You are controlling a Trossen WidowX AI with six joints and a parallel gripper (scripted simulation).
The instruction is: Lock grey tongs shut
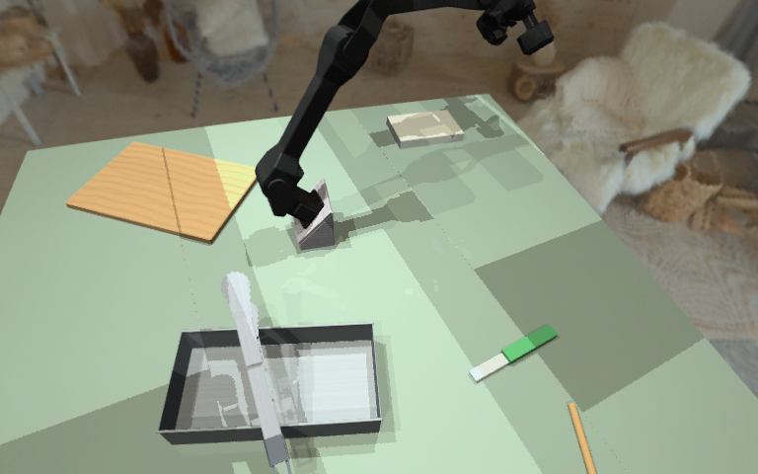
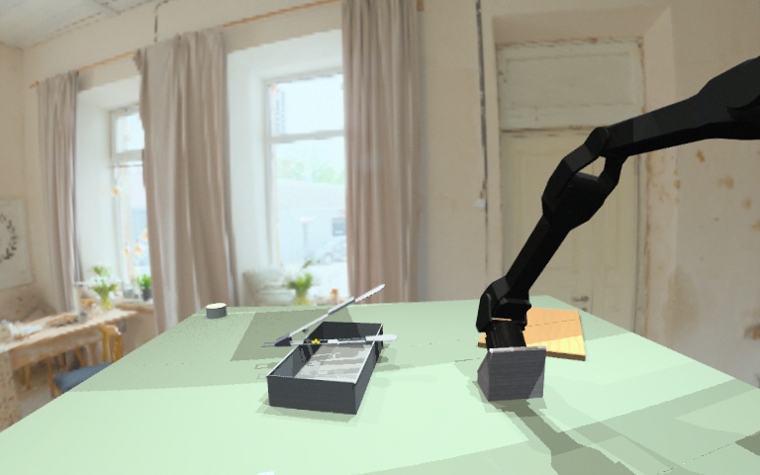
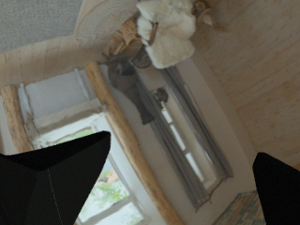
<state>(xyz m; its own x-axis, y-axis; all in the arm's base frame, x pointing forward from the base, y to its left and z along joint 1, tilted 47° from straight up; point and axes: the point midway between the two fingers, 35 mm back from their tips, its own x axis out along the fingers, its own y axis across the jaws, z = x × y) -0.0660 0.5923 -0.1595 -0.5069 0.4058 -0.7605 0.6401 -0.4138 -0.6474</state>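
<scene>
Right now the yellow lock piece is 490 mm ahead of my gripper tip, 730 mm to the right of it and 280 mm below it. From my gripper tip the other things lie so: dark roasting tin (450 mm ahead, 710 mm to the right, 320 mm below); then wooden board (100 mm behind, 820 mm to the right, 340 mm below); then cream block (110 mm behind, 160 mm to the right, 330 mm below).
</scene>
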